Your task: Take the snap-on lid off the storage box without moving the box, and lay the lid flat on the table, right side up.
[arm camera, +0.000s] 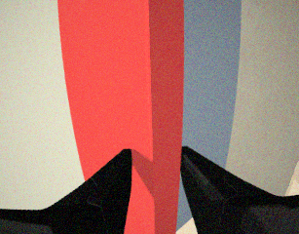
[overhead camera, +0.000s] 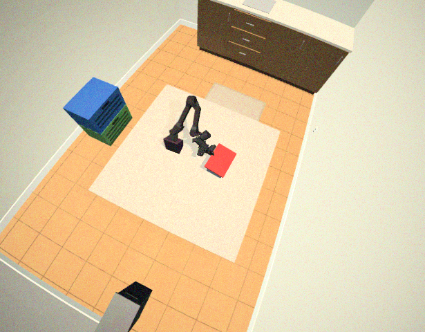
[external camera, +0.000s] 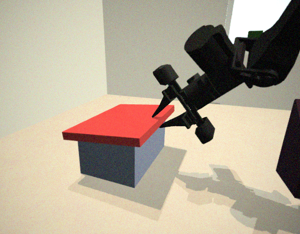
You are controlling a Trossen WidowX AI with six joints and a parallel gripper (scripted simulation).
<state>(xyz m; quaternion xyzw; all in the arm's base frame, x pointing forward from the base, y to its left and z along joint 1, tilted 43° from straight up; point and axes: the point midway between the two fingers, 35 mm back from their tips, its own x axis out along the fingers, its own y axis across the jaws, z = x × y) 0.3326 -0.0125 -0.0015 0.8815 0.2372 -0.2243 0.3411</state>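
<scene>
Right now the red lid is 8 cm ahead of my gripper tip and 2 cm to the right of it. Also, from my gripper tip: storage box 7 cm ahead, 2 cm to the right, 6 cm below.
</scene>
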